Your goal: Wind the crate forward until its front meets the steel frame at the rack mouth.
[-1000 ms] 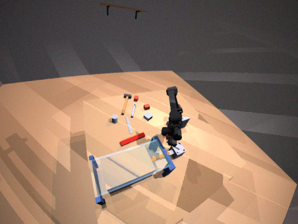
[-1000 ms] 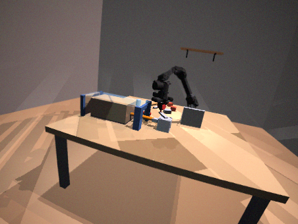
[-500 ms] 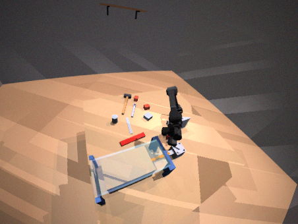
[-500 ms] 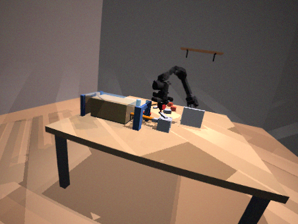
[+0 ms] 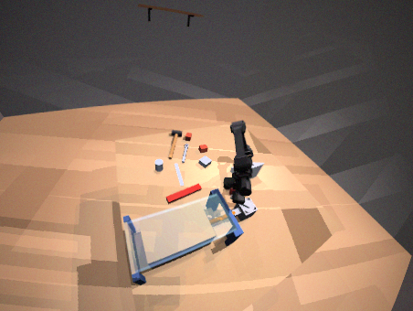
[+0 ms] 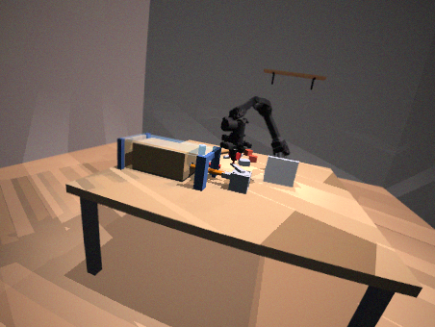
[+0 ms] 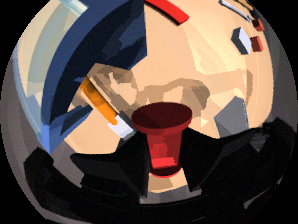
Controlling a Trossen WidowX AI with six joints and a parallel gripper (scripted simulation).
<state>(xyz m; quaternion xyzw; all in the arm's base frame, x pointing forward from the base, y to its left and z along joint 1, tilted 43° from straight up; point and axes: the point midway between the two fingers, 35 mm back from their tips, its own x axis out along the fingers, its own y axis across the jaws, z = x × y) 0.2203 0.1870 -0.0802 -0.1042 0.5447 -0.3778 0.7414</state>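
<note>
The winch handle lies 30 mm to the left of my gripper tip, 30 mm behind it and 10 mm below it. Also, from my gripper tip: red grip 20 mm above; blue frame 90 mm to the left, 90 mm ahead, 10 mm below; grey winch 80 mm below, 80 mm behind, 60 mm to the left.
</note>
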